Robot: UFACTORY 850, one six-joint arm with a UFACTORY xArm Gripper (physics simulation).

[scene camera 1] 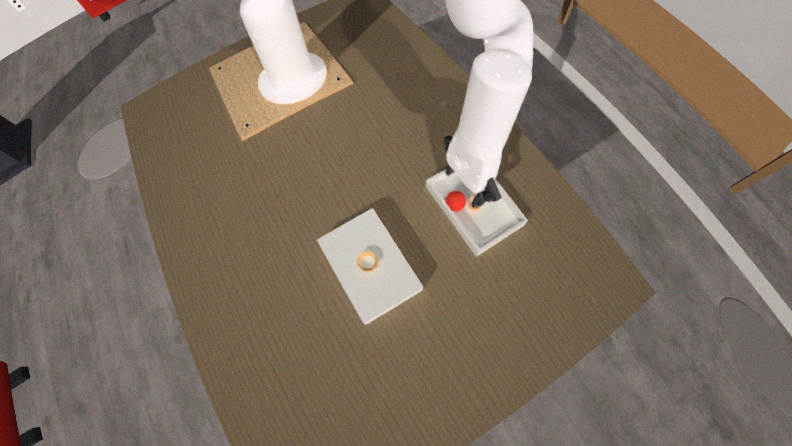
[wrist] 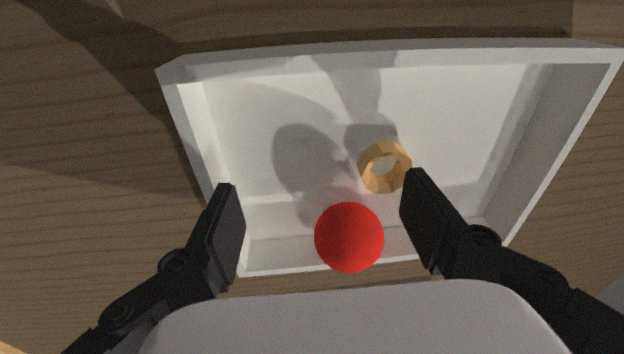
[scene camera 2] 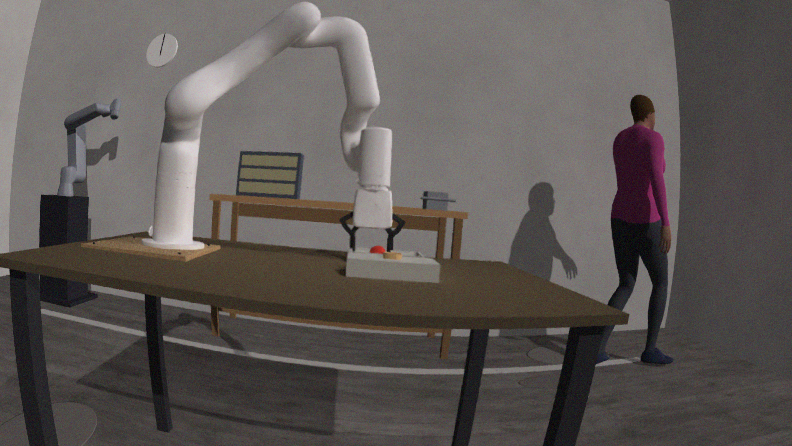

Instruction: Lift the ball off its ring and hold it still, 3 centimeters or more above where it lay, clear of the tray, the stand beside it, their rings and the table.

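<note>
The red ball (scene camera 1: pixel 455 201) (scene camera 2: pixel 377 249) (wrist: pixel 349 237) is beside the tray's long wall, apart from the wooden ring (scene camera 1: pixel 470 203) (wrist: pixel 384 186) on the tray floor. Whether it touches the wall is unclear. The white tray (scene camera 1: pixel 501 239) (wrist: pixel 350 55) is partly hidden in scene camera 2. My gripper (scene camera 1: pixel 464 188) (scene camera 2: pixel 371 249) (wrist: pixel 321 198) is open and empty, pointing down over the tray. In the wrist view, the ball shows between the spread fingers with a gap on each side; the right fingertip overlaps the ring's edge.
The white stand (scene camera 1: pixel 365 293) (scene camera 2: pixel 392 269) is beside the tray, with a second ring (scene camera 1: pixel 359 262) (scene camera 2: pixel 392 255) on top. Both are on the brown table (scene camera 1: pixel 288 332) (scene camera 2: pixel 266 285). The arm's base plate (scene camera 1: pixel 238 99) (scene camera 2: pixel 182 252) is at the table's far end in scene camera 1.
</note>
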